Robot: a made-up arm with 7 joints.
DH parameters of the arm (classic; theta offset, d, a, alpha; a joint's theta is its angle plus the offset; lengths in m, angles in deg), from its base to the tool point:
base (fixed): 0 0.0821 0.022 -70
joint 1: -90 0.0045 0.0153 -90
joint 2: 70 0.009 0.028 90
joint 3: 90 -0.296 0.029 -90
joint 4: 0 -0.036 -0.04 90
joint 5: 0 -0.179 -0.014 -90
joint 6: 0 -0.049 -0.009 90
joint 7: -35.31 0 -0.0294 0
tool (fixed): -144.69 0.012 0 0
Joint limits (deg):
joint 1: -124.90..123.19
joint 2: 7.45..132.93
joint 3: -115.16..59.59
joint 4: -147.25..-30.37
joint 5: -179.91..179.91
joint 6: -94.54..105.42
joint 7: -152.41..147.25
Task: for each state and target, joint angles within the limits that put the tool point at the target. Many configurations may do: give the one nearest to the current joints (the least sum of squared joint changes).
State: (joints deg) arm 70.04 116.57 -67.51 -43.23 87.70 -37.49 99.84
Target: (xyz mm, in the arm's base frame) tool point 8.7 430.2 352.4
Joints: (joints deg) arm 60.79 130.85 -89.79 -30.37 55.52 -54.90 79.03
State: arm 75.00 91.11 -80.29 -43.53 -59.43 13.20 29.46
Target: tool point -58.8 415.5 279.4
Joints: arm 88.37 117.61 -102.48 -69.72 -57.37 34.02 20.16
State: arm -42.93 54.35 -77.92 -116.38 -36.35 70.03 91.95
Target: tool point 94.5 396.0 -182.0
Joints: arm -18.16 74.38 -83.16 -65.47 -52.75 67.43 111.22
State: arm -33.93 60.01 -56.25 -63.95 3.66 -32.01 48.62
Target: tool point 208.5 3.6 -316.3
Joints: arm -24.38 38.83 -62.96 -91.29 15.47 -30.78 51.25
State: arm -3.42 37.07 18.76 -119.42 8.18 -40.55 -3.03
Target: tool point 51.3 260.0 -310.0
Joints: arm 23.89 40.40 14.44 -74.38 0.11 -42.58 4.16
